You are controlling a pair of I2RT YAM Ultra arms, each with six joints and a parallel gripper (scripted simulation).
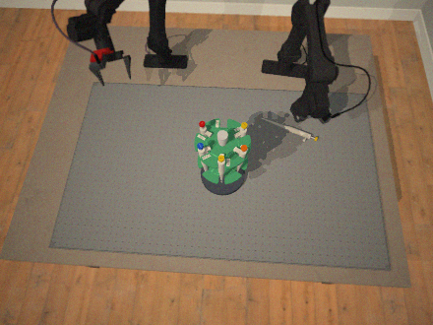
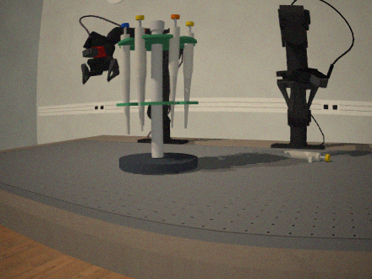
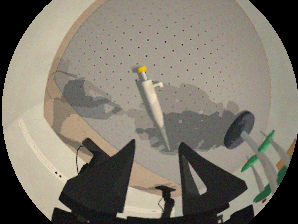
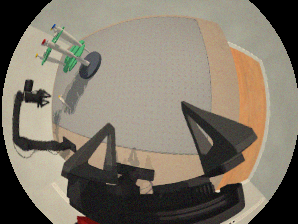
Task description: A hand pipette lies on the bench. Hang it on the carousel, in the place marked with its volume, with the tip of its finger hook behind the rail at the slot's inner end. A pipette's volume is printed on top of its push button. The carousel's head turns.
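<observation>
The pipette is 120 mm below my left hand and 20 mm to the right of it.
</observation>
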